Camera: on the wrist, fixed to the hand. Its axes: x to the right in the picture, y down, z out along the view.
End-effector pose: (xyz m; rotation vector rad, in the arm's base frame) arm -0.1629 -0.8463 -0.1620 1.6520 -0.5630 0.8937
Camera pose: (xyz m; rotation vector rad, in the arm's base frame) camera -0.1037 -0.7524 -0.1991 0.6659 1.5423 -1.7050
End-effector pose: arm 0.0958 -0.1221 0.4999 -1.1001 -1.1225 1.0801
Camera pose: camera 0.1753 -0.1273 0.5856 1.3374 -1.4465 -1.3664
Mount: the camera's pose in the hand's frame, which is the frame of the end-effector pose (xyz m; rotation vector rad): 0.0142 -0.0920 -0.0710 0.1331 0.4406 3.0885
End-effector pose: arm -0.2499 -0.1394 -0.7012 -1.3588 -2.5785 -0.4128
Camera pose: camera -0.3309 -0.2017 -0.6441 -2.2574 1.2164 0.1841
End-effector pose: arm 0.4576 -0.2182 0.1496 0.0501 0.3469 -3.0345
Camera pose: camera 0.4368 -0.1140 0.1005 0.5145 -0.1038 0.0628
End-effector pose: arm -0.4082 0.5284 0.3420 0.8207 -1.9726 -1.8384
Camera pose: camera -0.3598 0.4627 0.2581 -1.2865 -0.6524 0.4921
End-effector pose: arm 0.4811 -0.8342 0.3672 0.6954 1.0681 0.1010
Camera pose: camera 0.4064 -0.8671 0.2833 -1.5272 0.5862 -2.3881
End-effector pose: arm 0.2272 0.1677 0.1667 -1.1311 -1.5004 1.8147
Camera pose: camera 0.2699 0.2394 0.2488 1.4955 -1.1141 -0.5405
